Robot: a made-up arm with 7 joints. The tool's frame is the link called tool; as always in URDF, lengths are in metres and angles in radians. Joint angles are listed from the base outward.
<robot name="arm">
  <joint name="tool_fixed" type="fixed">
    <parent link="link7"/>
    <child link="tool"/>
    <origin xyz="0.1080 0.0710 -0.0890"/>
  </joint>
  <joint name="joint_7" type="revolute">
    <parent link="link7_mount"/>
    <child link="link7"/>
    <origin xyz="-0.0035 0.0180 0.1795"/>
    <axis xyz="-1 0 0"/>
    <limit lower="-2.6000" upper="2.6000"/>
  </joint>
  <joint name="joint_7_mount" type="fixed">
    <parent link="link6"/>
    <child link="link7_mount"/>
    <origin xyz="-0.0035 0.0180 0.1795"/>
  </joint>
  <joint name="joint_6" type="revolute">
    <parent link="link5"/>
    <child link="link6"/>
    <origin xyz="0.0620 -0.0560 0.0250"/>
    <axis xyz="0 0 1"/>
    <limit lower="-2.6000" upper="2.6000"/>
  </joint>
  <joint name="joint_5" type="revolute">
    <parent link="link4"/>
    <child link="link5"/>
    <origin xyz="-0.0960 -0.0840 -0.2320"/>
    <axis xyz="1 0 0"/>
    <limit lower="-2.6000" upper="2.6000"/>
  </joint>
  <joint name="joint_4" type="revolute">
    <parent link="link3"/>
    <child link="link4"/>
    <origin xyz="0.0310 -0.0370 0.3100"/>
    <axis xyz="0 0 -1"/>
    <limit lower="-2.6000" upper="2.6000"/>
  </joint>
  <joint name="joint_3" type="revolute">
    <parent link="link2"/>
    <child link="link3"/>
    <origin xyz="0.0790 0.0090 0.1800"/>
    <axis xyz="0 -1 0"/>
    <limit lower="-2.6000" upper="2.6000"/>
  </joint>
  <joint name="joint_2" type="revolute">
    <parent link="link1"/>
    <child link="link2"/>
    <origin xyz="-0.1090 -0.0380 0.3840"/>
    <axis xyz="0 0 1"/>
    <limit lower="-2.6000" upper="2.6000"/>
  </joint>
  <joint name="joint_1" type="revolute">
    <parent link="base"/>
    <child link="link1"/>
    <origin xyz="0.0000 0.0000 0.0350"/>
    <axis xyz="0 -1 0"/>
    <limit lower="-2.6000" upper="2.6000"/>
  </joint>
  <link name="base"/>
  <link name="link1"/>
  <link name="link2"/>
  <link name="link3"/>
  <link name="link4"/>
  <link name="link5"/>
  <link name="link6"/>
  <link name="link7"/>
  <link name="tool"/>
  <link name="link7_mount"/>
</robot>
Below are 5 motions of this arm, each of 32 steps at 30 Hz.
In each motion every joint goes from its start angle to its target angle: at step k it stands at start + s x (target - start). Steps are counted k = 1, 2, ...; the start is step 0. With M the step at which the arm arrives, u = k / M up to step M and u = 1 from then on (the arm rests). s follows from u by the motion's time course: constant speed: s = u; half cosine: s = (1 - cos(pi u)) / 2; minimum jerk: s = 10 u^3 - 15 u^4 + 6 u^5.
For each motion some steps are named. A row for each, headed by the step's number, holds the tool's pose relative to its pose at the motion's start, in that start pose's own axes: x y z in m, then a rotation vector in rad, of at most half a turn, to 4 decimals.
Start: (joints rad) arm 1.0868 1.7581 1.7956 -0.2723 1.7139 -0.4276 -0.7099
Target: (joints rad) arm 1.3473 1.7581 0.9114 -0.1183 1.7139 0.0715 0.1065
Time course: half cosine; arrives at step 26
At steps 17, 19, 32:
17: 0.0613 -0.2072 -0.0280 -0.4680 -0.1088 -0.2918
19: 0.0627 -0.2336 -0.0338 -0.5449 -0.1167 -0.3373
32: 0.0622 -0.2766 -0.0441 -0.6828 -0.1236 -0.4181

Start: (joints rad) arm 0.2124 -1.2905 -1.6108 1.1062 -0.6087 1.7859 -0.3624
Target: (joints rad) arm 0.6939 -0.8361 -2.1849 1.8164 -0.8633 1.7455 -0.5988
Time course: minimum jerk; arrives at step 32
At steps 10, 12, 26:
10: 0.0609 -0.0425 0.0078 0.0635 0.1080 -0.1311
12: 0.0945 -0.0676 0.0082 0.0921 0.1560 -0.2094
26: 0.3121 -0.3170 -0.0153 0.2304 0.2471 -0.8777

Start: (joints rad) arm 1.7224 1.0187 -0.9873 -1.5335 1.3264 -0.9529 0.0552
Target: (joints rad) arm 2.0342 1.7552 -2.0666 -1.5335 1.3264 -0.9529 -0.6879
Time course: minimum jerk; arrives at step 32
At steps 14, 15, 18, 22, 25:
14: 0.2229 -0.0369 -0.0480 0.4203 0.3059 -0.3385
15: 0.2517 -0.0523 -0.0589 0.4918 0.3381 -0.4008
18: 0.3263 -0.1123 -0.0980 0.7197 0.4115 -0.6036
22: 0.3822 -0.2019 -0.1550 1.0053 0.4476 -0.8610
25: 0.3956 -0.2530 -0.1895 1.1615 0.4441 -1.0016

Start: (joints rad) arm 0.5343 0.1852 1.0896 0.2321 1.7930 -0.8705 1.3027
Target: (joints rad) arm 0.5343 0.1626 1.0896 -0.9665 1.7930 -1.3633 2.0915
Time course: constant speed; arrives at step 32
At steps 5, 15, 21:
5: 0.0370 0.0029 0.0306 -0.2679 0.1374 0.0828
15: 0.1131 0.0257 0.0951 -0.8234 0.3791 0.2686
21: 0.1612 0.0544 0.1342 -1.1656 0.5050 0.3929

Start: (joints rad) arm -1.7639 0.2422 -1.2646 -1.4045 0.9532 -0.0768 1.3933
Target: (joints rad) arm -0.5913 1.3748 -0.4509 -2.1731 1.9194 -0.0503 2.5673
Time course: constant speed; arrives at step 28
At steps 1, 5, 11, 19, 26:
1: 0.0241 0.0146 0.0043 -0.0856 0.0135 0.0372
5: 0.1268 0.0805 0.0044 -0.4143 0.0917 0.1949
11: 0.2870 0.1816 -0.0628 -0.8511 0.2850 0.4569
19: 0.4602 0.2412 -0.2812 -1.2686 0.6910 0.8424
26: 0.5158 0.1628 -0.5186 -1.3985 1.1705 1.1864

